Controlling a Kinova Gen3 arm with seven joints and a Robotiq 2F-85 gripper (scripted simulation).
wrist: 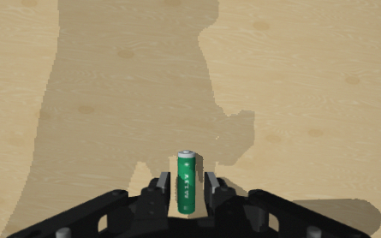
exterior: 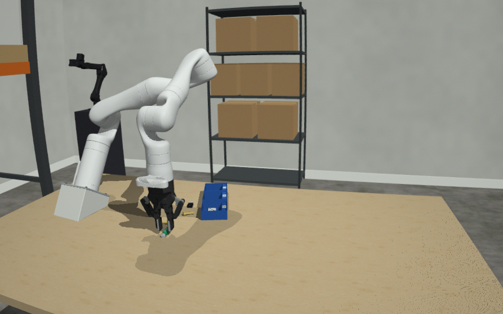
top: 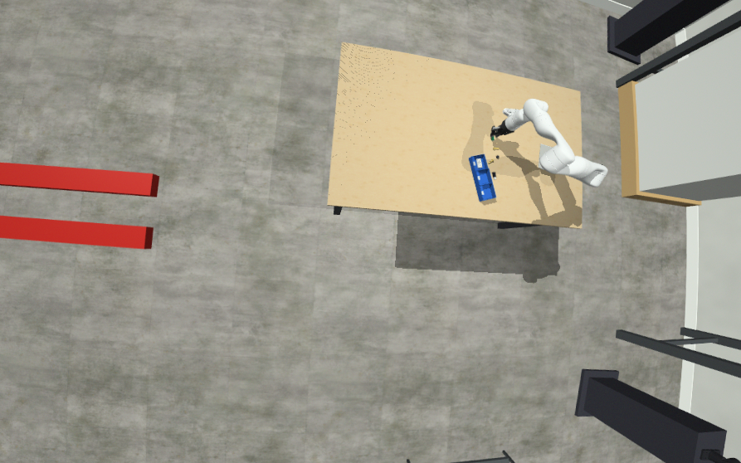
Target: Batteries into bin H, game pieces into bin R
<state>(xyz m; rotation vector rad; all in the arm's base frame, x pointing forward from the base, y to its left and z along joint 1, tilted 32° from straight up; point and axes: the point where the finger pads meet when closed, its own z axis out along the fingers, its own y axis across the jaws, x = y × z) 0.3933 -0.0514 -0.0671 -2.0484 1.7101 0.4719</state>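
Now: hand 30 mm above the green battery. Round my hand: white domino (180 mm to the left, 70 mm ahead, 20 mm below); black nut (110 mm to the left, 50 mm behind, 30 mm below); black piece (230 mm to the left, 40 mm behind, 30 mm below).
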